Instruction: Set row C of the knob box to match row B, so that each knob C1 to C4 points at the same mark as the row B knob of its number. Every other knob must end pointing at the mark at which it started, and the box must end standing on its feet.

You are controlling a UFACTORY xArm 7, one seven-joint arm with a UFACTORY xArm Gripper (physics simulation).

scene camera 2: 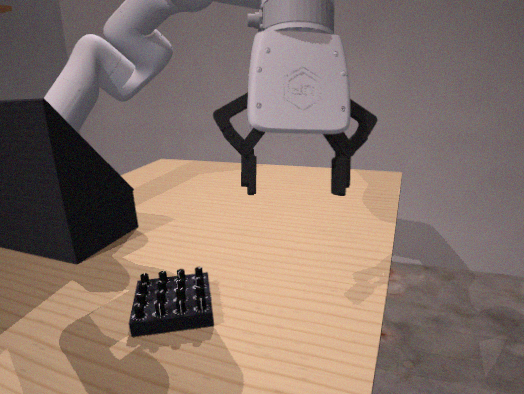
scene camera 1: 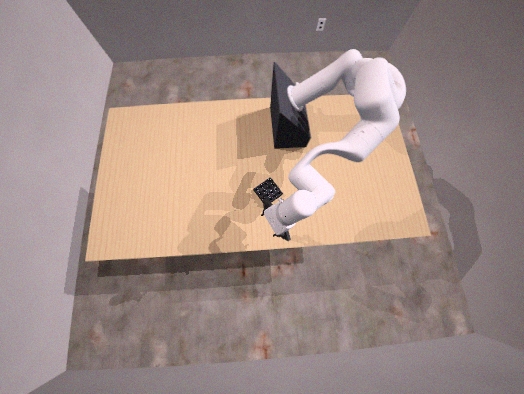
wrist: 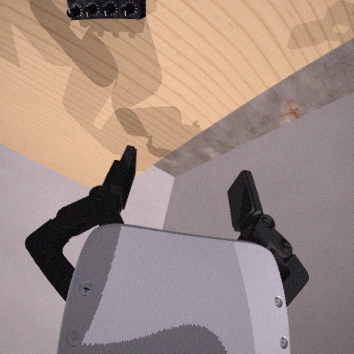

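Where they show: gripper, between the fingertips: (scene camera 2: 295, 195) (scene camera 1: 269, 224) (wrist: 186, 170); arm's base, origin of its link: (scene camera 2: 39, 150) (scene camera 1: 294, 99).
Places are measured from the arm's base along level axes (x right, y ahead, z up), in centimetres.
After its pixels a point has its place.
Observation:
The black knob box (scene camera 1: 268, 190) {x 11.3, y 41.5, z -16.2 cm} (scene camera 2: 172, 325) {x 15.7, y 45.1, z -17.3 cm} (wrist: 106, 16) {x 15.1, y 45.4, z -16.2 cm} sits flat and upright on the table, its knobs facing up in a grid. In the wrist view one edge with a row of knobs shows at the top left, and the rest is cut off. The row letters and the marks that the knobs point at are too small to read. My gripper (scene camera 1: 275, 225) {x 11.2, y 60.5, z 0.8 cm} (scene camera 2: 295, 193) {x 11.2, y 60.5, z 0.8 cm} (wrist: 186, 170) {x 11.2, y 60.5, z 0.8 cm} is open and empty. It hangs above the table, apart from the box, to the right of it and higher in the scene camera 2 view.
A large black wedge-shaped block (scene camera 1: 291, 131) {x 1.4, y 16.3, z -2.7 cm} (scene camera 2: 30, 175) {x 9.0, y 10.1, z -2.1 cm} stands on the table (scene camera 1: 160, 175) {x 68.0, y 34.1, z -18.4 cm} (scene camera 2: 300, 240) {x -16.2, y 50.4, z -18.5 cm} (wrist: 225, 55) {x 8.2, y 61.1, z -18.4 cm}, with the arm (scene camera 1: 320, 87) {x -9.3, y 3.1, z 10.9 cm} (scene camera 2: 75, 75) {x -10.7, y 1.6, z 14.1 cm} rising from it. The table's edge drops to the floor (scene camera 1: 210, 320) (scene camera 2: 450, 325) (wrist: 310, 85). Shadows of the arm cross the table.

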